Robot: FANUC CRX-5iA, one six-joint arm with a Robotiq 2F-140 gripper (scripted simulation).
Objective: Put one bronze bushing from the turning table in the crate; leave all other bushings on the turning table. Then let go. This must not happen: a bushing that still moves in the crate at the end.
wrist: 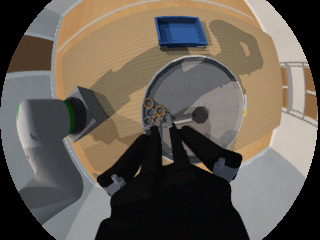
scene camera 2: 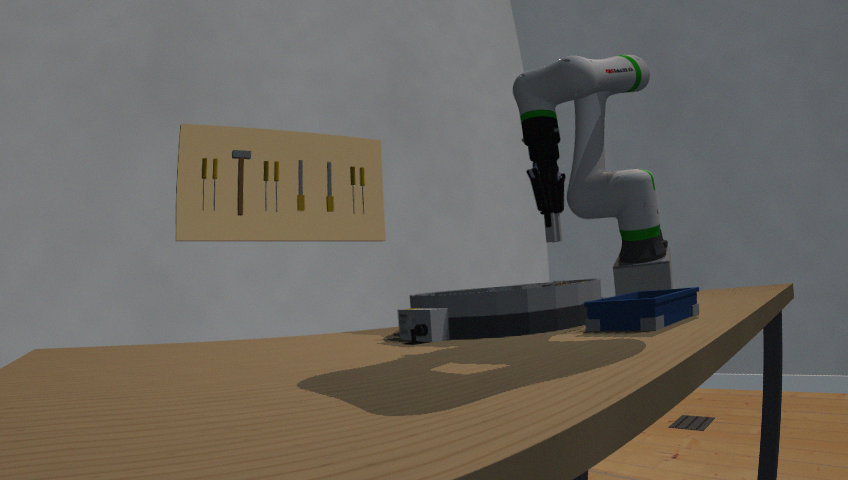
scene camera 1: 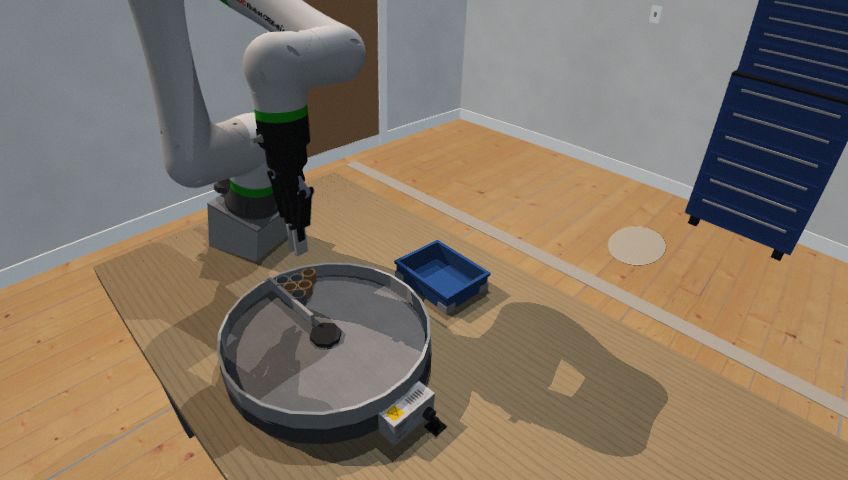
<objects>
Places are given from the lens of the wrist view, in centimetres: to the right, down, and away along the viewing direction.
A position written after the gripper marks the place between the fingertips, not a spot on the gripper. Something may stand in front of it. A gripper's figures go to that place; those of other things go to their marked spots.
gripper (wrist: pixel 164 122): 1, 1, 22
blue crate (wrist: pixel 182 31): 10, -37, 29
</objects>
